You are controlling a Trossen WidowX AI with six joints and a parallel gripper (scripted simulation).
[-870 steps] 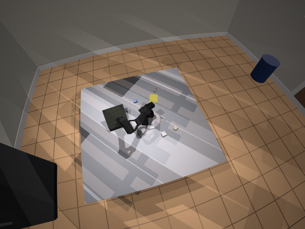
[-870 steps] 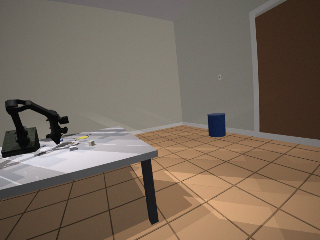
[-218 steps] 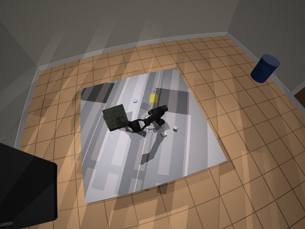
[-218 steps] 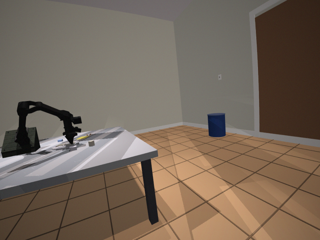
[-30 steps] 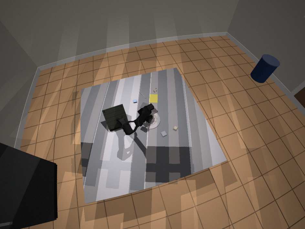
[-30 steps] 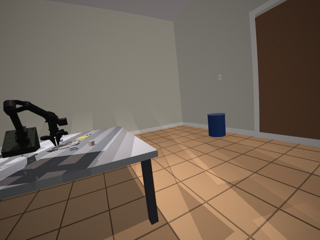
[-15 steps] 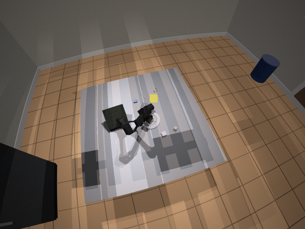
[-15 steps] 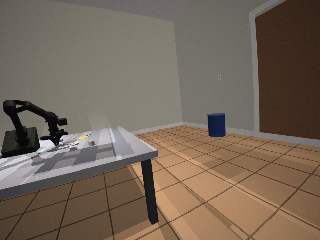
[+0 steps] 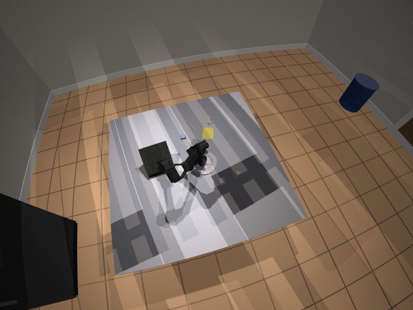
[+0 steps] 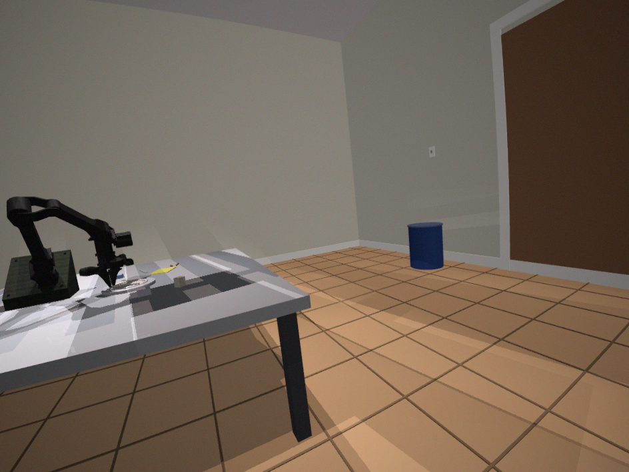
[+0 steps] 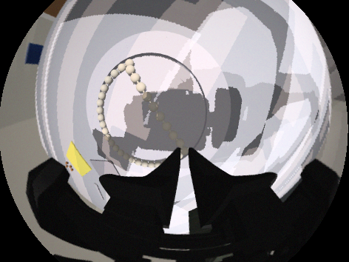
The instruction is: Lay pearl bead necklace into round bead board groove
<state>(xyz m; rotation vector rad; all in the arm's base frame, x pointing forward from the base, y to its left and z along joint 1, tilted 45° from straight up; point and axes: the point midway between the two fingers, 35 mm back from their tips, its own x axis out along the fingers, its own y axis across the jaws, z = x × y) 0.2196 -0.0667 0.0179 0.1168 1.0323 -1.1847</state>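
Right now my gripper tip is 6 cm short of the round bead board and 1 cm above it. Round my gripper tip: grey card 7 cm ahead, 18 cm to the left, 1 cm below; blue block 1 cm behind, 28 cm to the left, 1 cm below; white block 13 cm ahead, 20 cm to the right.
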